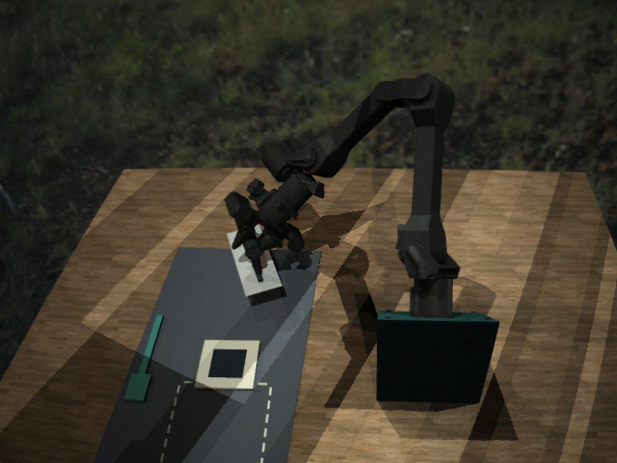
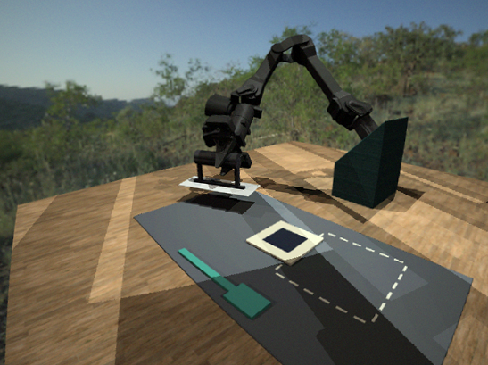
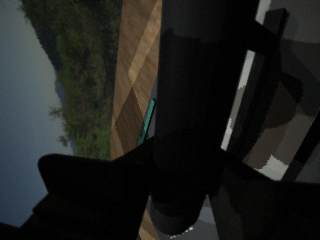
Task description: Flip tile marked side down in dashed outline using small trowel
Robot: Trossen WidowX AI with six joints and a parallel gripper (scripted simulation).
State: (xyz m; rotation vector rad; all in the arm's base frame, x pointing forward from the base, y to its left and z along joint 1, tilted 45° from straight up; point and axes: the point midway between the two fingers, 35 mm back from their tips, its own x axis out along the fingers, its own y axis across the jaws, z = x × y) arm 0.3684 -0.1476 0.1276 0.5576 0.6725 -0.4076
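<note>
My gripper tip is now 21 cm to the right of the tile, 10 cm above it and 2 cm past it. The rest, counted from my gripper tip: green trowel: 24 cm to the left, 15 cm ahead, 10 cm below; dark mat: 21 cm to the left, 12 cm below, 1 cm ahead; pale grey flat trowel: 2 cm behind, 1 cm to the right, 1 cm below.
</note>
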